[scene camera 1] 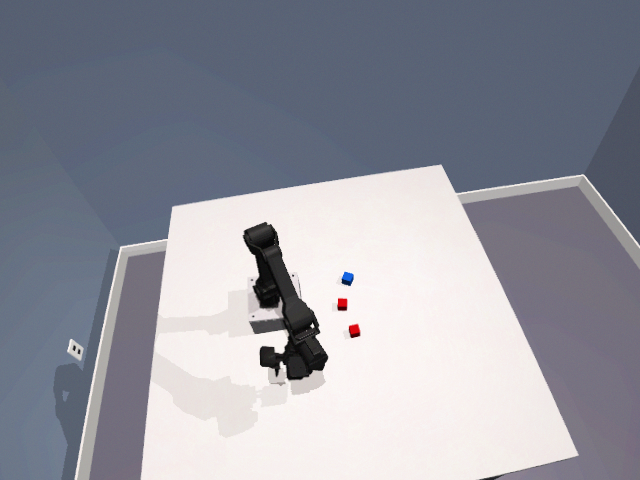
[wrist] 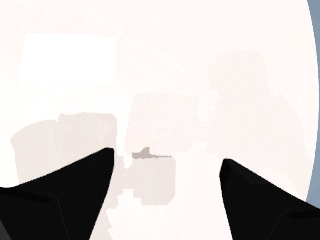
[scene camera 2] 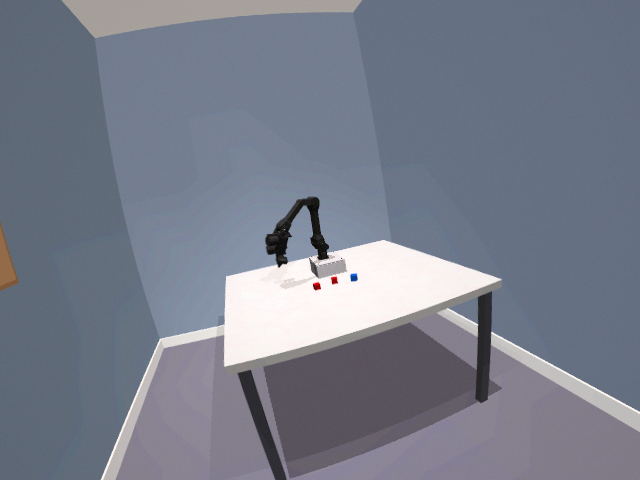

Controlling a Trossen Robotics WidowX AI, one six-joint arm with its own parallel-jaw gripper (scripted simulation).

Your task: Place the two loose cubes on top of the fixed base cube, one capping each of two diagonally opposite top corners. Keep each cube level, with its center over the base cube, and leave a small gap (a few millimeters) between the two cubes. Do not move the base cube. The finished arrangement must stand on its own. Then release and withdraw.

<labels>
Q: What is my gripper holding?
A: Nothing.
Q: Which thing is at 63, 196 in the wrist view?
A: My gripper.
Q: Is my gripper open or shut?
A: Open.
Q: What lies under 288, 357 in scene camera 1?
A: My gripper.
</labels>
